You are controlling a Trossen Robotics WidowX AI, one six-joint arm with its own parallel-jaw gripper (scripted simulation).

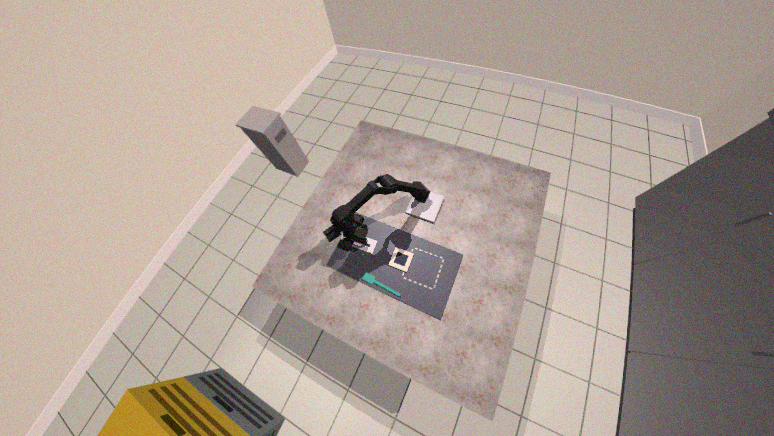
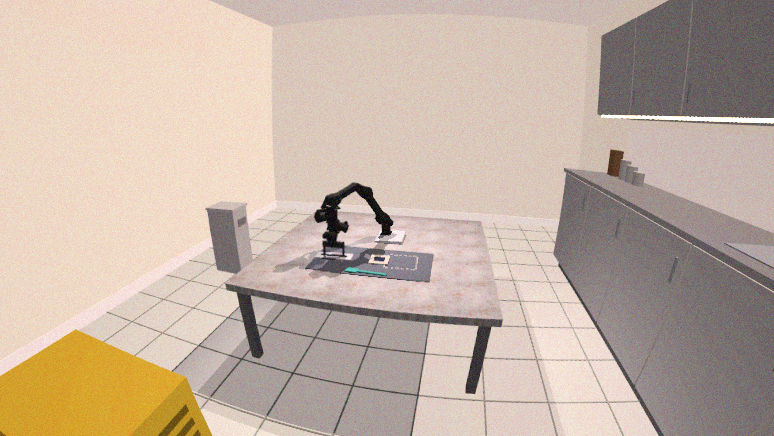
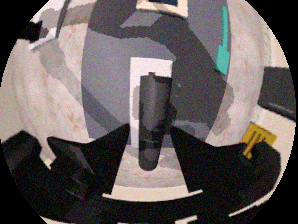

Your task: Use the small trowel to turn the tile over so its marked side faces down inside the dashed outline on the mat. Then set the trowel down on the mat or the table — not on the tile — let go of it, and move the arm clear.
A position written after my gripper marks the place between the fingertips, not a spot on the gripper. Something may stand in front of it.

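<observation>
There is a dark mat (image 1: 424, 268) that I can see, and the dark mat is visible in image 2 (image 2: 360, 257) and in image 3 (image 3: 111, 41) too. My gripper (image 3: 150, 127) is open and holds nothing.
</observation>
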